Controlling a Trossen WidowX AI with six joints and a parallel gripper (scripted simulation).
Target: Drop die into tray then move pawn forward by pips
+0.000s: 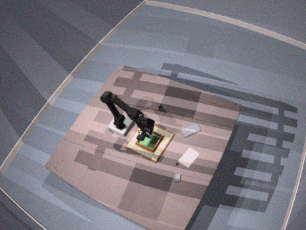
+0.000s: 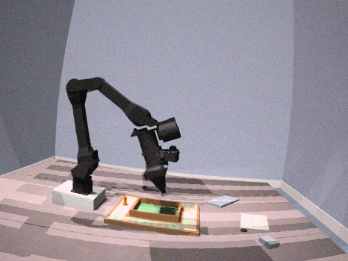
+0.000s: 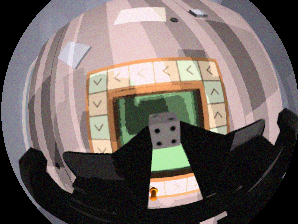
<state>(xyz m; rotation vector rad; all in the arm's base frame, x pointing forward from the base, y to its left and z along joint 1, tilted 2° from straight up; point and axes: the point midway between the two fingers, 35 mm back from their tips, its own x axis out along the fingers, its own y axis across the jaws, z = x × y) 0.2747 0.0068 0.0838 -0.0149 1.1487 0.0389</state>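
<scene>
Now: the orange pawn 14 cm behind my gripper tip, 2 cm to the left of it and 6 cm below it. The rest, counted from my gripper tip: white die right at my gripper tip; then grey flat plate 23 cm ahead, 23 cm to the left, 8 cm below; then white sheet 32 cm ahead, 1 cm to the left, 9 cm below.
</scene>
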